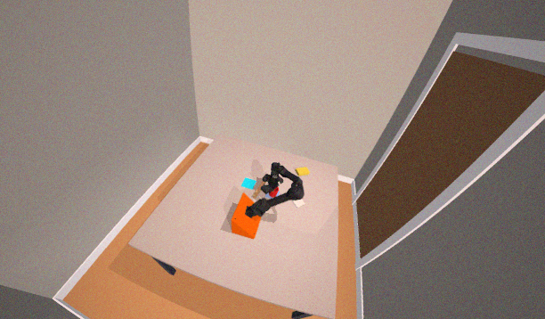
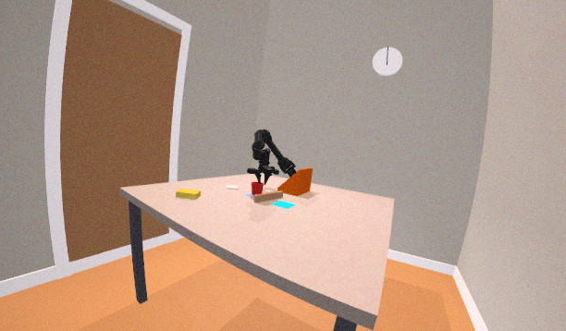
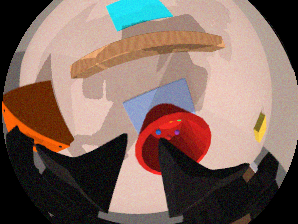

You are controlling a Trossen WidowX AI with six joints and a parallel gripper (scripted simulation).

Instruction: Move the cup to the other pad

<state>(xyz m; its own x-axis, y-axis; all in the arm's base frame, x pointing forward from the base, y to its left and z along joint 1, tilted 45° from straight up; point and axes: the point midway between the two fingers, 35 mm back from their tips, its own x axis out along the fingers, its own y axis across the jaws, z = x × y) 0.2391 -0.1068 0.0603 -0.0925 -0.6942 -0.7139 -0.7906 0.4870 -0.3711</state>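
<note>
My gripper tip is now 2 cm to the left of the red cup, 2 cm short of it and 2 cm above it. The rest, counted from my gripper tip: wooden bar (8 cm to the left, 6 cm ahead, 5 cm below); light blue pad (7 cm below, 3 cm ahead, 2 cm to the right); cyan pad (19 cm to the left, 9 cm ahead, 7 cm below).
</note>
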